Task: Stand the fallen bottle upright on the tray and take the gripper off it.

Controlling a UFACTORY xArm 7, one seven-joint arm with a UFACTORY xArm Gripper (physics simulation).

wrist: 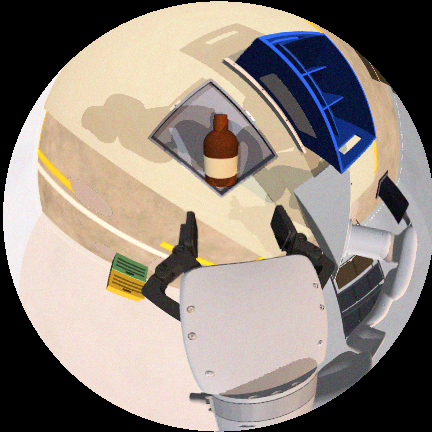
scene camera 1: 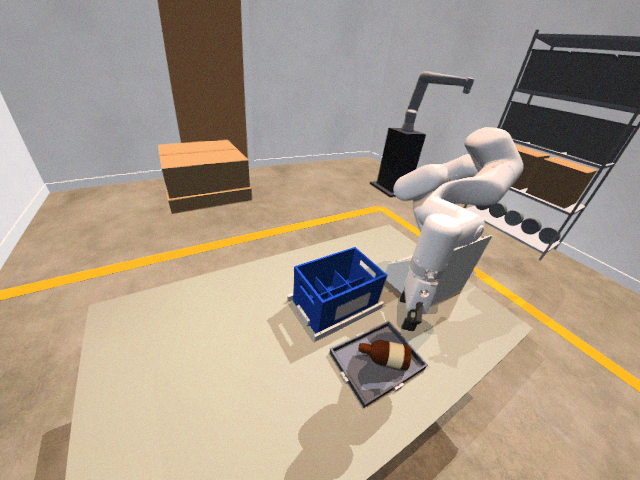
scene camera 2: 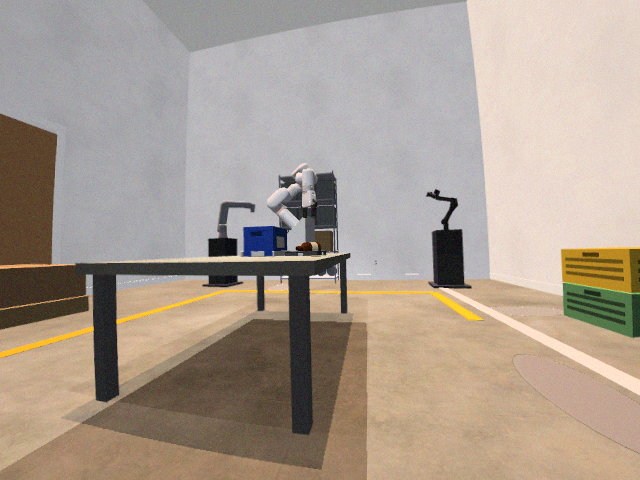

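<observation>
The brown bottle with a cream label lies on its side in the shallow grey tray. Its neck points left in both scene views and to the top of the wrist view. Its base is near a corner of the tray. My gripper is open and empty, with its fingers wide apart. It hangs above table height, apart from the bottle, on the side of the bottle's base. One finger is partly hidden in scene camera 1.
A blue crate with dividers stands beside the tray on a low pale frame. A grey upright panel stands behind my gripper in scene camera 1, near the arm. The table edge runs near the tray.
</observation>
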